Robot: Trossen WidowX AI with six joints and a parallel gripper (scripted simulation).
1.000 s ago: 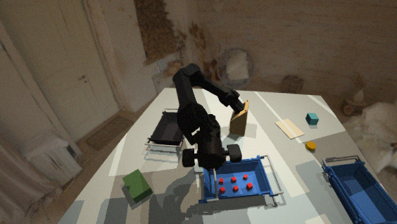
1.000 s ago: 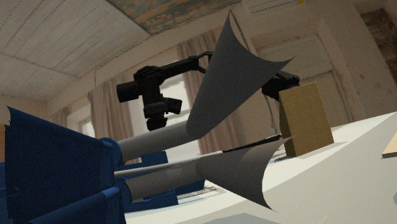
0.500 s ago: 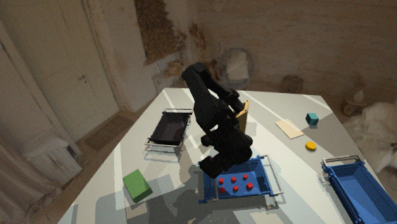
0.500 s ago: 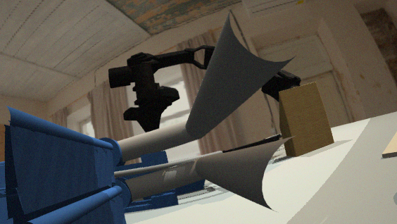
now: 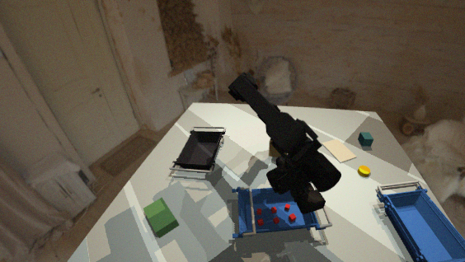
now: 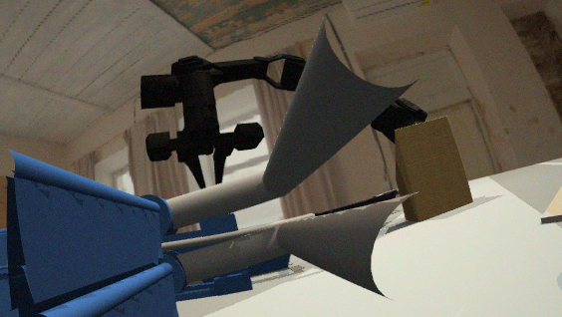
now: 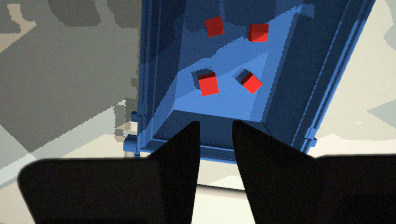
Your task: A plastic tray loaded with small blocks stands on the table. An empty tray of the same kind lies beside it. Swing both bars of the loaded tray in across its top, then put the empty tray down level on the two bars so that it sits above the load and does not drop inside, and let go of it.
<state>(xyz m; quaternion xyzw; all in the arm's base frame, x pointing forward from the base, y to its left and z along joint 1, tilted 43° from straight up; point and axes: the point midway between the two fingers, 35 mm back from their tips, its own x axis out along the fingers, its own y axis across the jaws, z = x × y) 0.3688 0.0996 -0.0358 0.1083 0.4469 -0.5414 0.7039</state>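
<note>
The black tray is 22 cm behind my gripper tip, 44 cm to the right of it and 8 cm below it. From my gripper tip the other things lie so: green block 14 cm ahead, 43 cm to the right, 10 cm below; yellow disc 29 cm behind, 29 cm to the left, 12 cm below; flat tan card 42 cm behind, 19 cm to the left, 12 cm below.
</note>
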